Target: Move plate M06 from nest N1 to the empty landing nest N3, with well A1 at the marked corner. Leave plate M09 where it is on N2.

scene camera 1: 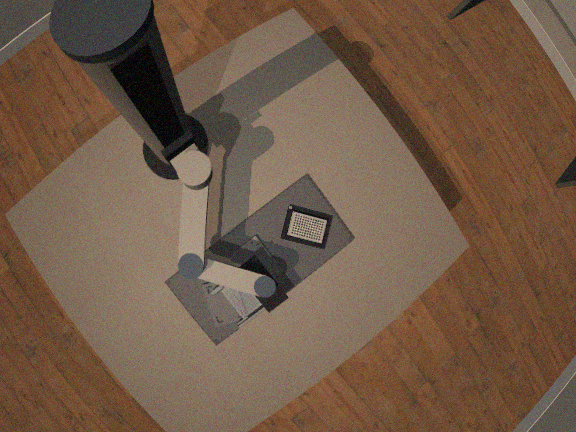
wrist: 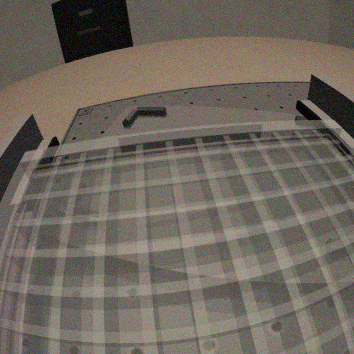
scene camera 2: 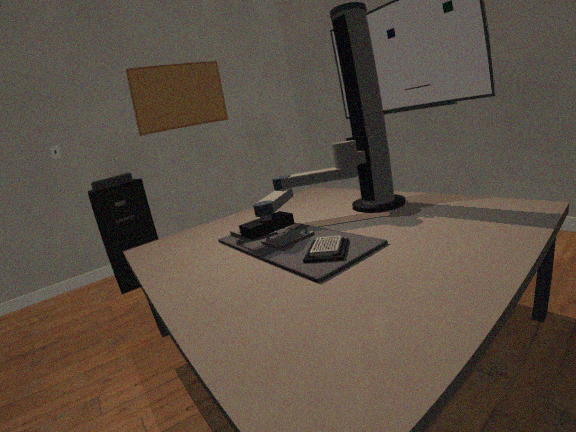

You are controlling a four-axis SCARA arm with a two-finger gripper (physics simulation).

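Plate M06 (wrist: 175, 225) (scene camera 1: 243, 301) is clear, with a grid of wells. My gripper (wrist: 179, 99) (scene camera 1: 272, 296) (scene camera 2: 266, 226) is shut on it, one finger at each side, and holds it above the left part of the grey board. Its well A1 cannot be picked out. A small dark L-shaped corner bracket (wrist: 145, 112) shows beyond the plate in the wrist view. The landing nest N3 (scene camera 1: 257, 241) (scene camera 2: 289, 237), pale and flat, is mid-board, partly hidden by the arm and shadow. Plate M09 (scene camera 1: 307, 227) (scene camera 2: 327, 244) is white and sits in the dark nest N2 (scene camera 1: 305, 244) (scene camera 2: 325, 258).
The nests are on a grey board (scene camera 1: 300, 192) (scene camera 2: 367, 242) on the beige table (scene camera 1: 350, 150) (scene camera 2: 310, 340). The arm's column (scene camera 1: 135, 90) (scene camera 2: 372, 110) stands at the table's back. The arm's links (scene camera 1: 192, 220) reach over the board. A dark cabinet (scene camera 2: 122, 230) (wrist: 95, 27) stands beyond the table.
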